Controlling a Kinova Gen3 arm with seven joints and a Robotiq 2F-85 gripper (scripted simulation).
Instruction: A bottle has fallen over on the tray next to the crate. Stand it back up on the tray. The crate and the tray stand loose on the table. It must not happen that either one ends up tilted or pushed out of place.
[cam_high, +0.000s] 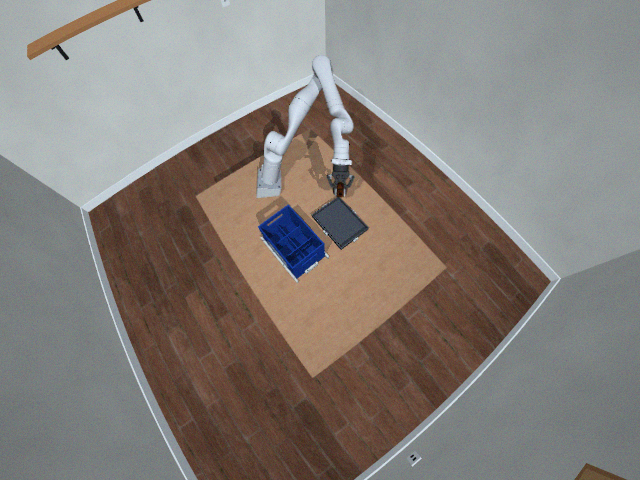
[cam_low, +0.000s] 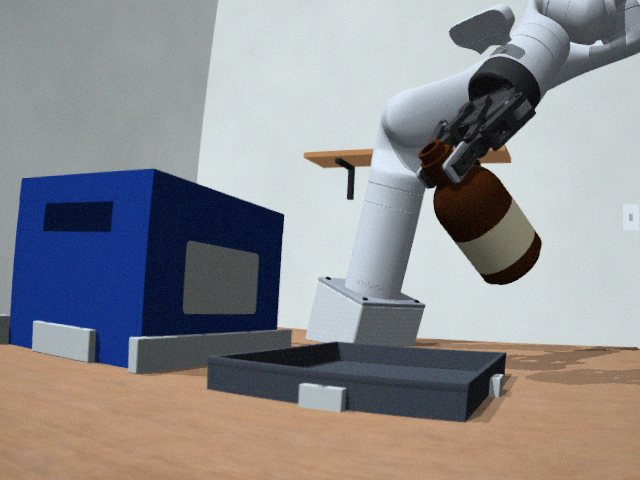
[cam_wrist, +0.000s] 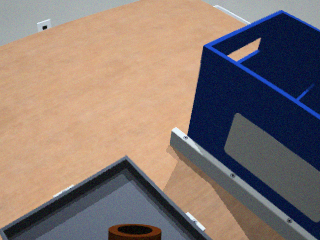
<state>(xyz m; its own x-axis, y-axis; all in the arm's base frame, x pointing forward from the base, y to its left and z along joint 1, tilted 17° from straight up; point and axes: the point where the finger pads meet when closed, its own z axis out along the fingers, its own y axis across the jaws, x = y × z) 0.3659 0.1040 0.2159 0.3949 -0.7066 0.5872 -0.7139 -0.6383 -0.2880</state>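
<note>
Right now the brown bottle is 30 mm to the left of my hand, 30 mm below it and 30 mm behind it. The rest, counted from my hand: blue crate 320 mm to the right, 120 mm below, 10 mm behind; tray 190 mm below, 50 mm ahead, 40 mm to the right.
</note>
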